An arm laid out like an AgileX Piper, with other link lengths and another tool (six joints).
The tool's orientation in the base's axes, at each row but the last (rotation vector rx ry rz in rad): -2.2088 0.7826 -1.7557; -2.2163 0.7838 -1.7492; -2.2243 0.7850 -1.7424; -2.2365 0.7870 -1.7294; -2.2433 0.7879 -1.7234; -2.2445 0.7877 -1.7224
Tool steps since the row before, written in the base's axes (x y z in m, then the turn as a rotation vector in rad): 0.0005 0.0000 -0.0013 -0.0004 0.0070 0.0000; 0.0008 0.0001 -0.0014 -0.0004 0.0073 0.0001; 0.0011 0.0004 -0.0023 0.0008 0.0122 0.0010; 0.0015 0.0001 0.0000 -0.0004 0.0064 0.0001; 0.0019 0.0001 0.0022 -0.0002 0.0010 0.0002; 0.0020 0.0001 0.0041 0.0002 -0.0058 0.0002
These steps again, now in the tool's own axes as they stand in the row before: -0.0010 0.0005 0.0008 -0.0037 -0.0057 -0.0015; -0.0011 0.0004 0.0011 -0.0038 -0.0060 -0.0016; -0.0020 0.0004 0.0016 -0.0054 -0.0109 -0.0014; 0.0002 -0.0005 0.0014 -0.0033 -0.0053 -0.0014; 0.0021 -0.0017 0.0011 -0.0004 -0.0009 -0.0004; 0.0037 -0.0026 0.0006 0.0032 0.0047 0.0010
